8 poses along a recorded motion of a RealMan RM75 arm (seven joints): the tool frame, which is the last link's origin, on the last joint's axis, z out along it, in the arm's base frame.
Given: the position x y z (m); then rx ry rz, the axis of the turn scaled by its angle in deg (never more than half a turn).
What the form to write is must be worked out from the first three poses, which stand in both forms.
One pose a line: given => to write
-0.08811, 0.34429, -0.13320, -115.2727, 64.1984, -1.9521 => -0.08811, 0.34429, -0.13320, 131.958, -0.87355, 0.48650, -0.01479
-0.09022, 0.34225, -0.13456, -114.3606, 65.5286, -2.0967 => -0.09022, 0.34225, -0.13456, 131.821, -0.86755, 0.49710, -0.01591
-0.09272, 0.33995, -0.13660, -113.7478, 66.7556, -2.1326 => -0.09272, 0.33995, -0.13660, 131.907, -0.86233, 0.50608, -0.01617
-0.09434, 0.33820, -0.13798, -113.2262, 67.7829, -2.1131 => -0.09434, 0.33820, -0.13798, 131.982, -0.85789, 0.51358, -0.01601
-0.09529, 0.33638, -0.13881, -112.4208, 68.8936, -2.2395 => -0.09529, 0.33638, -0.13881, 131.870, -0.85251, 0.52243, -0.01698
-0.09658, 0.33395, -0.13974, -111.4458, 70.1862, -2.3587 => -0.09658, 0.33395, -0.13974, 131.726, -0.84604, 0.53282, -0.01791
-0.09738, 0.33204, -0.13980, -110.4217, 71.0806, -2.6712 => -0.09738, 0.33204, -0.13980, 131.349, -0.84067, 0.54116, -0.02034
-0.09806, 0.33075, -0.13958, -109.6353, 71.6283, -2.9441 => -0.09806, 0.33075, -0.13958, 130.993, -0.83696, 0.54681, -0.02248
